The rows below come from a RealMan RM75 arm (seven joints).
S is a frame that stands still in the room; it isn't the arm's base.
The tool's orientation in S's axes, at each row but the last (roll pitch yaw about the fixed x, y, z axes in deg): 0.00, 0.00, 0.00; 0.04, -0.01, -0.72; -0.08, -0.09, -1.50; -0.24, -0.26, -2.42; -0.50, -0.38, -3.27; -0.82, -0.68, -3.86; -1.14, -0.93, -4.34
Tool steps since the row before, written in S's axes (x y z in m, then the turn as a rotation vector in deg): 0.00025, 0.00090, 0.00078, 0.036, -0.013, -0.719; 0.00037, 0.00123, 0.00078, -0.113, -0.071, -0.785; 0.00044, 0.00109, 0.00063, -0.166, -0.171, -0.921; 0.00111, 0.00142, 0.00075, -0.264, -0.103, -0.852; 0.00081, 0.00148, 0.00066, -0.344, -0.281, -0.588; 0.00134, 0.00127, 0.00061, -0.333, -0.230, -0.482; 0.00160, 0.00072, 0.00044, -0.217, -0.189, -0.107
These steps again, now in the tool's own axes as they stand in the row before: 0.00025, 0.00090, 0.00078, 0.036, -0.013, -0.719; 0.00035, 0.00124, 0.00078, -0.112, -0.073, -0.785; 0.00041, 0.00110, 0.00063, -0.163, -0.174, -0.921; 0.00105, 0.00146, 0.00075, -0.263, -0.110, -0.851; 0.00073, 0.00152, 0.00067, -0.331, -0.295, -0.588; 0.00126, 0.00135, 0.00061, -0.322, -0.245, -0.482; 0.00155, 0.00083, 0.00043, -0.204, -0.203, -0.108
